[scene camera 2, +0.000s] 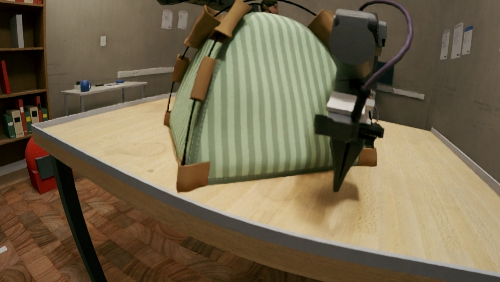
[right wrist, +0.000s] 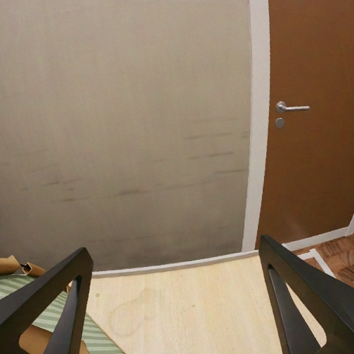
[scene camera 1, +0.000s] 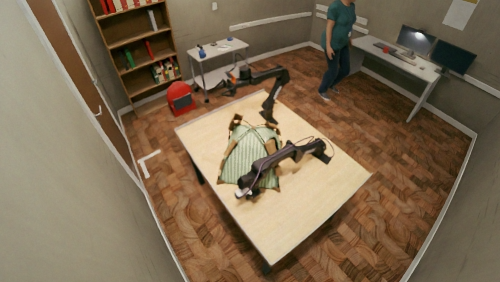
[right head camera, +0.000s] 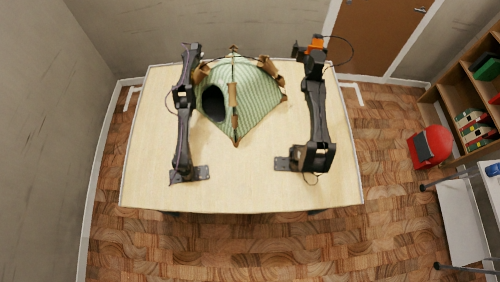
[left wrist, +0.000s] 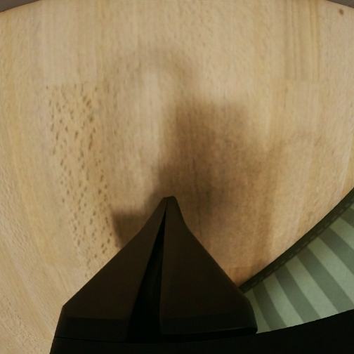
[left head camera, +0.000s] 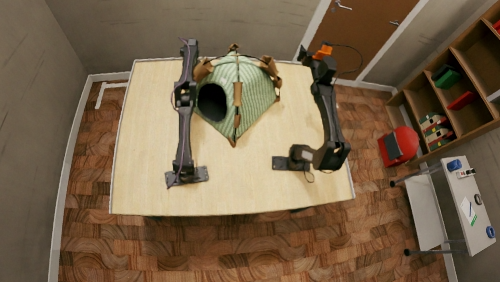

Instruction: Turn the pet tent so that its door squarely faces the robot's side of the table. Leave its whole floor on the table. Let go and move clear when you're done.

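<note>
The green striped pet tent (left head camera: 257, 95) (right head camera: 255, 102) (scene camera 1: 248, 162) (scene camera 2: 270, 100) stands upright with its lower edge along the table. Its dark door opening (left head camera: 212, 102) (right head camera: 213, 103) faces the lower left of both head views, at an angle to the robot's side; one corner points toward that side. My left gripper (scene camera 2: 337, 188) (left wrist: 170, 204) is shut and empty, fingertips low over the table, close beside the tent's far wall near a brown corner patch in scene camera 2. The left arm partly hides the tent's left side in the head views. My right gripper (right wrist: 171, 251) is open and empty, raised to the tent's right.
The table (left head camera: 145, 150) (right head camera: 155, 150) (scene camera 1: 300, 215) has a grey edge strip; the tent stands near its far edge in the head views. A red bin (left head camera: 400, 145) (scene camera 1: 180, 98), a bookshelf and a white cart stand on the floor beyond the table. A person (scene camera 1: 340, 40) stands on the robot's side.
</note>
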